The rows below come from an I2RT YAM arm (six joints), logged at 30 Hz.
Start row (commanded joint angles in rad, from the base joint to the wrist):
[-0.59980 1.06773 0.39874 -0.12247 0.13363 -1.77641]
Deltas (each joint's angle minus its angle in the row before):
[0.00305 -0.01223 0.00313 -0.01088 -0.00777 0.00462]
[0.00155 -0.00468 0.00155 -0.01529 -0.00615 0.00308]
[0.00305 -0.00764 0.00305 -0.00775 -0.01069 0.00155]
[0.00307 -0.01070 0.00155 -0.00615 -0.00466 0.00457]
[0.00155 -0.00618 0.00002 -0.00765 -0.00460 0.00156]
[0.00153 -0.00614 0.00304 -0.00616 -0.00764 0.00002]
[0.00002 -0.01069 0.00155 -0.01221 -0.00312 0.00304]
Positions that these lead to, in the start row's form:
[-0.59675 1.05550 0.40187 -0.13335 0.12586 -1.77179]
[-0.59520 1.05082 0.40342 -0.14864 0.11971 -1.76871]
[-0.59215 1.04318 0.40647 -0.15639 0.10902 -1.76716]
[-0.58908 1.03248 0.40802 -0.16254 0.10436 -1.76259]
[-0.58753 1.02630 0.40804 -0.17019 0.09976 -1.76103]
[-0.58600 1.02016 0.41108 -0.17635 0.09212 -1.76101]
[-0.58598 1.00947 0.41263 -0.18856 0.08900 -1.75797]

